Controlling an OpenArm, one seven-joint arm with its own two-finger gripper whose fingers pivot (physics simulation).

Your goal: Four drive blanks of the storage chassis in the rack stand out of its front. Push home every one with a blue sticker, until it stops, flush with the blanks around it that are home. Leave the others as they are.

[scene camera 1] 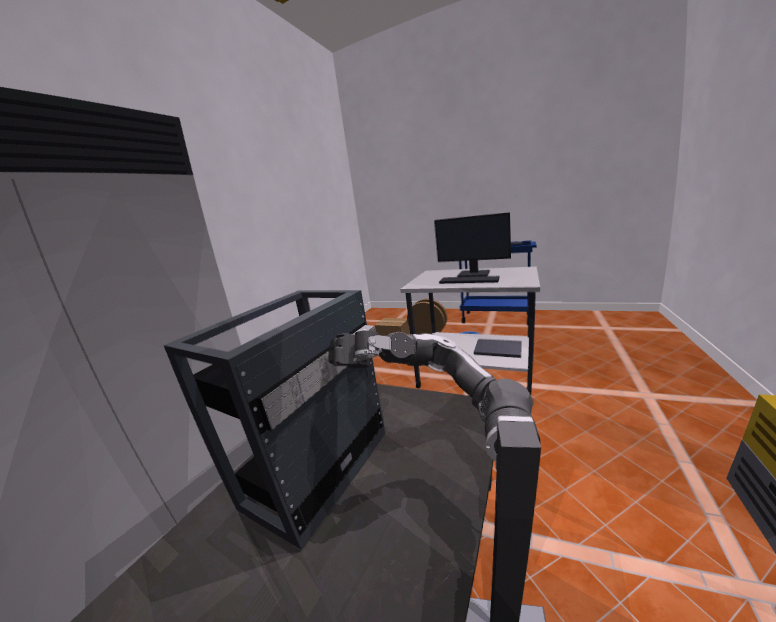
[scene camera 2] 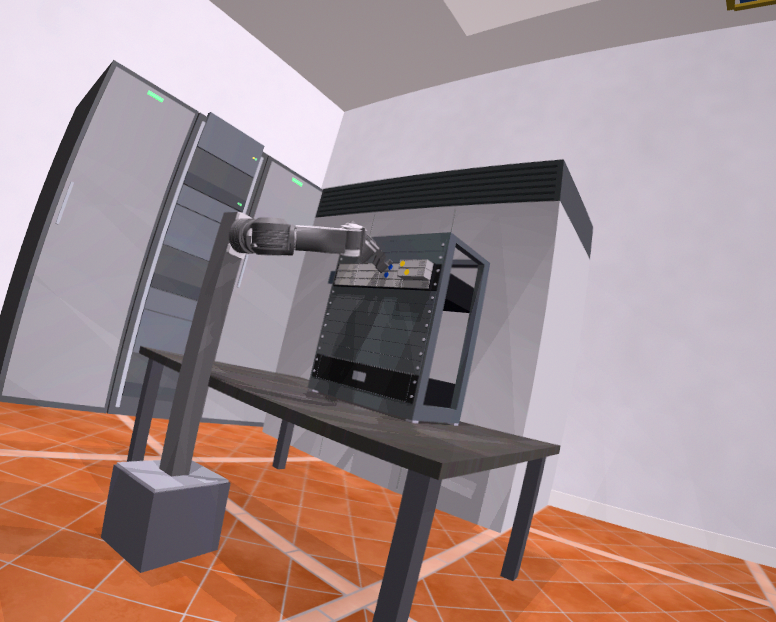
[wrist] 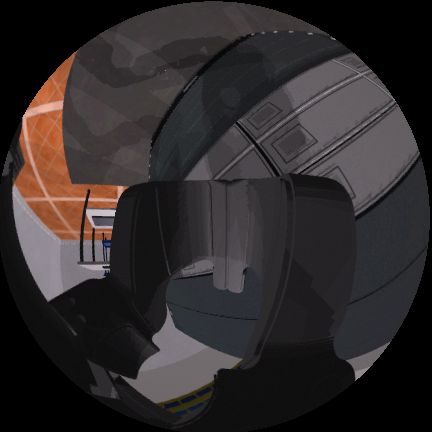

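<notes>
The storage chassis [scene camera 1: 294, 393] [scene camera 2: 354, 276] [wrist: 350, 95] sits in the upper part of the rack [scene camera 1: 262, 447] [scene camera 2: 435, 336], with pale blanks across its front. In the scene camera 2 view, an upper yellow sticker [scene camera 2: 402, 263] and a lower yellow sticker [scene camera 2: 406, 272] mark two blanks that stand out near the right end. An upper blue sticker [scene camera 2: 390, 266] and a lower blue sticker [scene camera 2: 386, 274] show just left of them; how far their blanks stand out is too small to tell. My gripper [scene camera 1: 333, 350] [scene camera 2: 386, 265] [wrist: 234, 236] is shut and empty, its tips at the chassis front beside the blue stickers. Contact is hidden.
The rack stands on a dark table [scene camera 1: 401, 518] [scene camera 2: 492, 445]. Dark panels [scene camera 1: 330, 421] [scene camera 2: 372, 323] fill its front below the chassis, and another panel [scene camera 1: 304, 336] lies above. A desk with a monitor [scene camera 1: 472, 237] stands beyond the table. Tall cabinets [scene camera 2: 129, 226] stand behind the arm's post.
</notes>
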